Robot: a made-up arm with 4 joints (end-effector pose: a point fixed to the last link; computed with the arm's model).
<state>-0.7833 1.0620 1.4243 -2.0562</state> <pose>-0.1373 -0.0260 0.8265 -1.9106 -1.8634 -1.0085</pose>
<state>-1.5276 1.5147 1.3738 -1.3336</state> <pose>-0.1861 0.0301 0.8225 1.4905 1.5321 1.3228</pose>
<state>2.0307 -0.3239 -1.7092 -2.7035</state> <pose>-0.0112 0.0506 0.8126 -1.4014 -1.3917 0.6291</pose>
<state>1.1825 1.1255 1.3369 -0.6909</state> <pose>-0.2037 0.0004 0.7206 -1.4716 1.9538 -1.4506</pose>
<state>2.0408 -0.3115 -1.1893 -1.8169</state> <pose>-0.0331 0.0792 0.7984 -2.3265 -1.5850 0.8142</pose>
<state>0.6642 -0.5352 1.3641 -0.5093</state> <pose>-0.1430 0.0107 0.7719 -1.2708 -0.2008 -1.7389</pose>
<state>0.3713 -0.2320 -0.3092 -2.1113</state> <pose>-0.0783 0.0198 0.6347 0.6801 -0.1443 -1.8762</pose>
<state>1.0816 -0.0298 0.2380 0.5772</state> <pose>-0.1582 -0.0107 0.7118 -0.6253 1.8897 -0.3392</pose>
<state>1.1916 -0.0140 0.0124 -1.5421</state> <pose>-0.1087 0.0522 0.6457 0.6898 0.7739 -2.0522</pose>
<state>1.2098 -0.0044 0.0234 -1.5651</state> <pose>-0.1084 0.0522 0.6454 0.7017 0.7690 -2.0790</pose>
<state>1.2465 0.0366 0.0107 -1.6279</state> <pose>-0.1077 0.0550 0.6436 0.7566 0.7880 -2.1521</pose>
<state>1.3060 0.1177 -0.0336 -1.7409</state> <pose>-0.1065 0.0616 0.6405 0.8568 0.8393 -2.2897</pose>
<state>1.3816 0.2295 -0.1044 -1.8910</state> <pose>-0.1053 0.0711 0.6372 0.9699 0.9191 -2.4869</pose>
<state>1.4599 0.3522 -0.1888 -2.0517</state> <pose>-0.1046 0.0818 0.6347 1.0511 1.0147 -2.7185</pose>
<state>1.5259 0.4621 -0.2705 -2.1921</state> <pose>-0.1047 0.0916 0.6337 -0.9602 -0.9882 2.6229</pose>
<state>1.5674 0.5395 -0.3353 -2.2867</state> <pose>-0.1051 0.0987 0.6336 -0.8552 -0.9476 2.4921</pose>
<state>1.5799 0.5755 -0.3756 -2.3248</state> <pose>-0.1049 0.1021 0.6339 -0.8092 -0.9327 2.4284</pose>
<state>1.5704 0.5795 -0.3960 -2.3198</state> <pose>-0.1042 0.1026 0.6340 -0.8159 -0.9374 2.4137</pose>
